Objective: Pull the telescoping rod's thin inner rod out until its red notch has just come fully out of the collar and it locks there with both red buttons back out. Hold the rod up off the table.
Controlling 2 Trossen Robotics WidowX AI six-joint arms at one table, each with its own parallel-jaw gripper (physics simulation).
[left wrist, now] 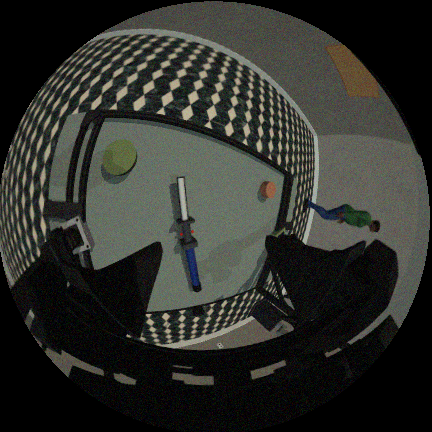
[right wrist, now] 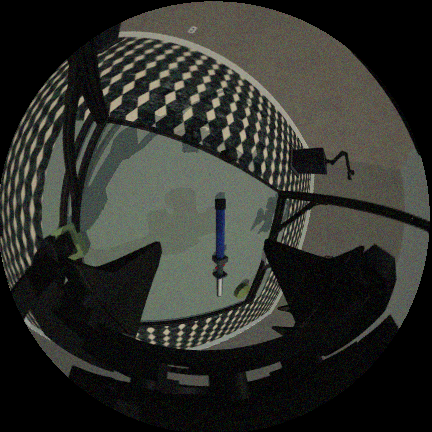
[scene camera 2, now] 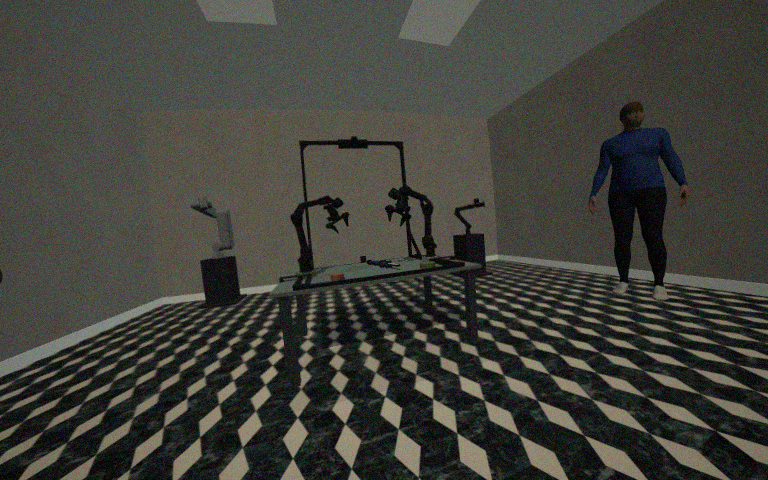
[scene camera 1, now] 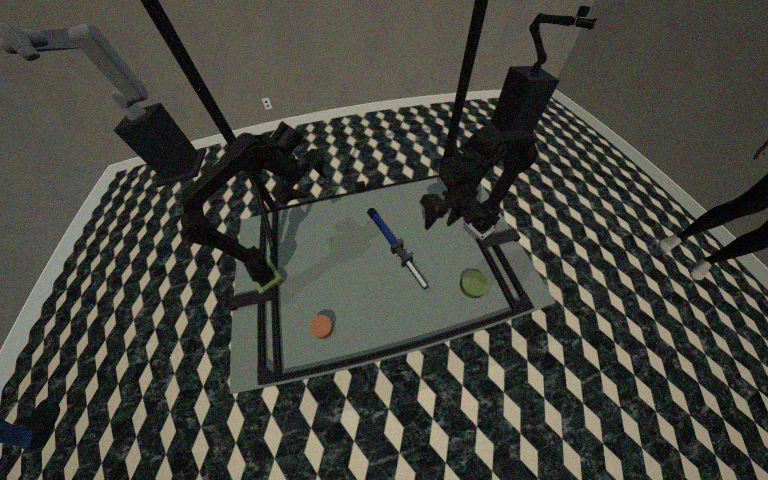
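The telescoping rod point(scene camera 1: 400, 249) point(scene camera 2: 382, 263) point(left wrist: 186, 233) point(right wrist: 219, 267) lies slantwise on the table point(scene camera 1: 362, 300). It has a blue section point(scene camera 1: 384, 227) point(left wrist: 193, 266) point(right wrist: 220, 232) with a black end, a dark flanged collar, and a silver-white section point(scene camera 1: 418, 274) point(left wrist: 183, 200) point(right wrist: 219, 286). Red buttons point(left wrist: 192, 231) show on both sides of the collar. I cannot make out a red notch. My left gripper point(scene camera 1: 440, 224) point(scene camera 2: 397, 220) point(left wrist: 213, 244) is open and empty, above the table, right of the rod in scene camera 1. My right gripper point(scene camera 1: 310, 185) point(scene camera 2: 342, 227) point(right wrist: 212, 246) is open and empty, high at the back left.
A green disc point(scene camera 1: 473, 283) point(scene camera 2: 427, 264) point(left wrist: 119, 157) lies right of the silver-white section in scene camera 1. An orange disc point(scene camera 1: 321, 326) point(scene camera 2: 337, 276) point(left wrist: 268, 189) lies near the front left. Black rails point(scene camera 1: 396, 353) edge the table. Upright posts point(scene camera 1: 465, 79) stand behind it.
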